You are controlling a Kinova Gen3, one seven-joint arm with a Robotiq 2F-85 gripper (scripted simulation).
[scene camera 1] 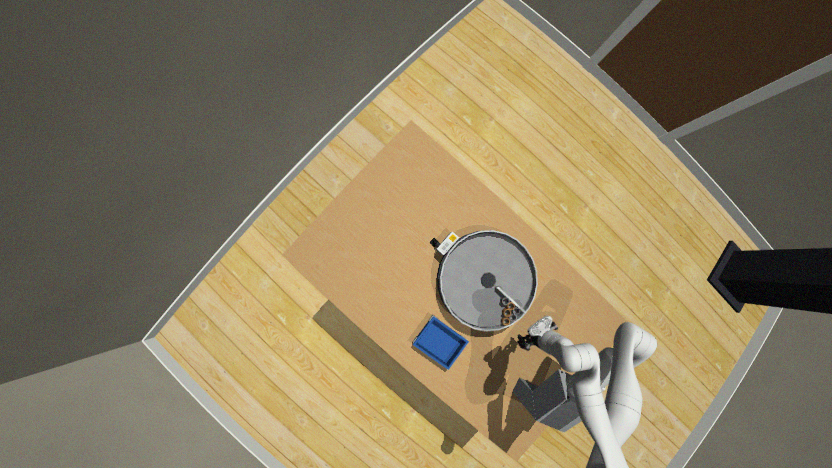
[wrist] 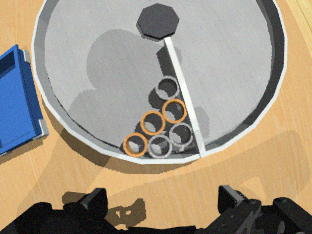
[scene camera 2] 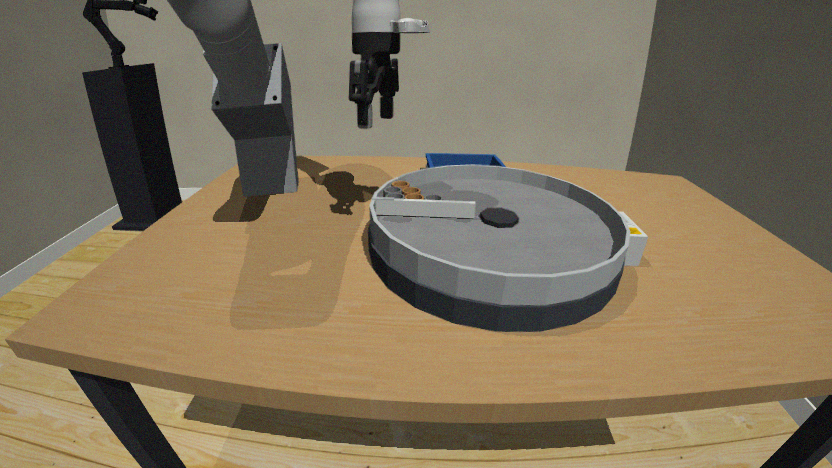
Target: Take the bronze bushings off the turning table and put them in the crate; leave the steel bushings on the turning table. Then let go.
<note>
I see my gripper (scene camera 2: 376, 122), a blue crate (scene camera 1: 436, 341) and a round grey turning table (scene camera 1: 478, 264).
My gripper is seen too in the wrist view (wrist: 162, 200). The blue crate shows as well in scene camera 2 (scene camera 2: 433, 159). The round grey turning table also shows in the wrist view (wrist: 103, 69).
</note>
